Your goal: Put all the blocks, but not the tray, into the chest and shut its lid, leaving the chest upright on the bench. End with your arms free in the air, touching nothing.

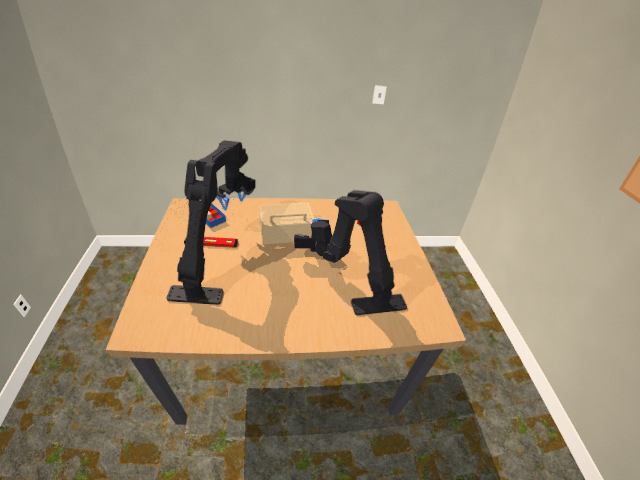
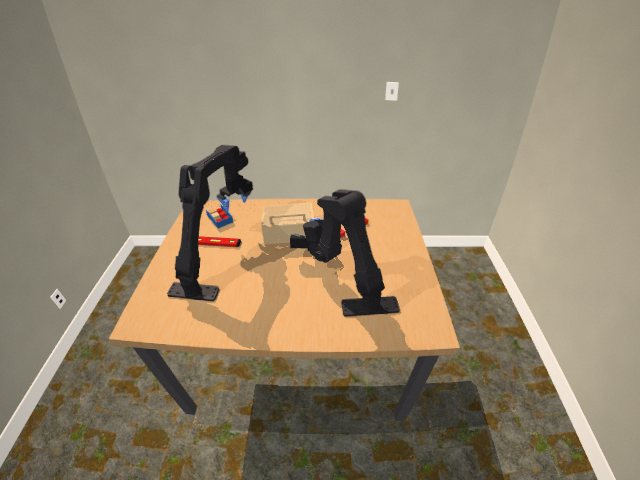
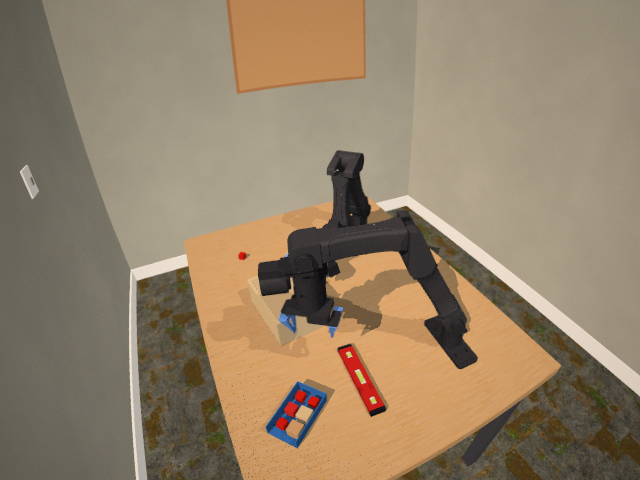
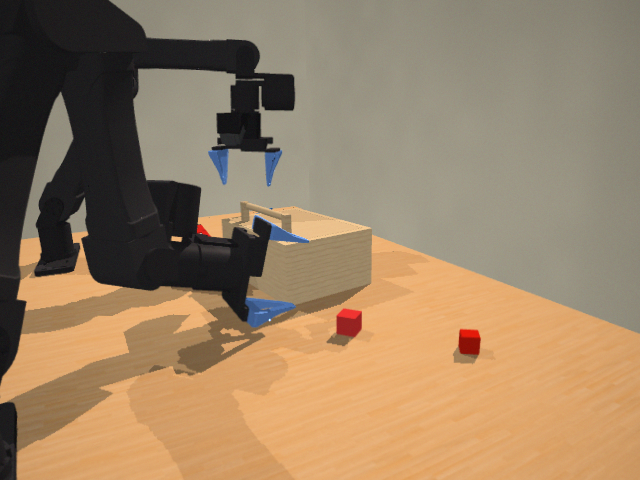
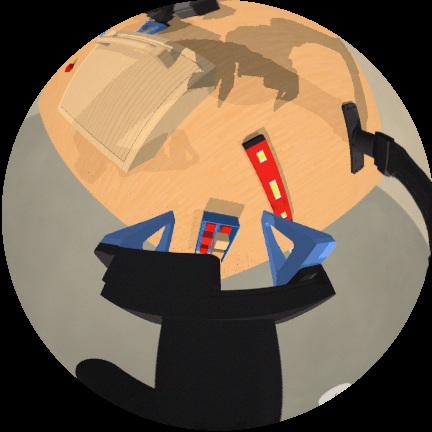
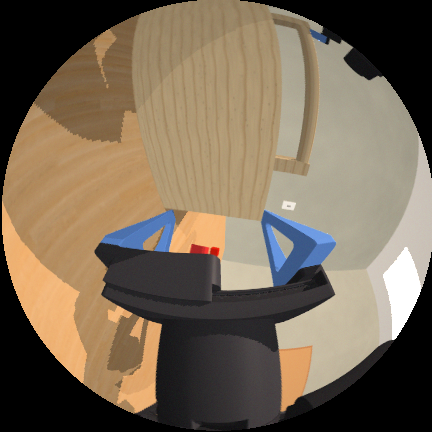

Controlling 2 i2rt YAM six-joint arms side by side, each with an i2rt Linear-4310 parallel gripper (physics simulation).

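Seen in the pictures: left gripper, fingertip midpoint: point(image 1: 233, 205) point(image 2: 235, 207) point(image 3: 313, 334) point(image 4: 246, 185) point(image 5: 217, 214); right gripper, fingertip midpoint: point(image 4: 300, 273) point(image 6: 217, 214); left arm's base, origin of the base link: point(image 1: 195, 295) point(image 2: 193, 292) point(image 3: 449, 341) point(image 4: 59, 260) point(image 5: 354, 138); right arm's base, origin of the base link: point(image 1: 379, 305) point(image 2: 370, 307).
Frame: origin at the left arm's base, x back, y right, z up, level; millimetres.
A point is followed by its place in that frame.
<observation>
The wooden chest point(image 4: 330, 263) {x -426, y 417, z 51 mm} point(image 5: 115, 100) {x -411, y 260, z 94 mm} point(image 6: 210, 110) {x -333, y 355, z 56 mm} stands upright with its lid closed and its handle on top. Two red blocks, one nearer point(image 4: 348, 322) {x -386, y 555, z 19 mm} and one farther out point(image 4: 469, 342) {x -489, y 660, z 16 mm}, lie on the table beside it. The blue tray point(image 3: 283, 437) {x -535, y -103, z 2 mm} point(image 5: 220, 217) {x -431, y -6, z 15 mm} holds several red blocks point(image 3: 291, 409) {x -496, y -48, z 28 mm} and two tan blocks point(image 3: 303, 413) {x -472, y -72, z 34 mm}. My left gripper point(image 4: 246, 184) {x -389, y 80, z 133 mm} point(image 3: 313, 334) {x -389, y 80, z 133 mm} point(image 5: 217, 214) {x -389, y 80, z 133 mm} is open and empty, above the tabletop. My right gripper point(image 4: 301, 273) {x -366, y 443, z 53 mm} point(image 6: 217, 214) {x -366, y 443, z 53 mm} is open, turned sideways with its fingers level, close to the chest's side; whether it touches is unclear.
A red spirit level point(image 3: 354, 364) {x -296, y 32, z 16 mm} point(image 5: 268, 172) {x -297, y 34, z 16 mm} lies on the table between the tray and my left arm's base point(image 1: 195, 295) {x 27, y 15, z 33 mm}. My right arm's base point(image 1: 378, 304) {x 34, y 650, z 37 mm} is mounted near the table's front. The table's far edge runs behind the chest.
</observation>
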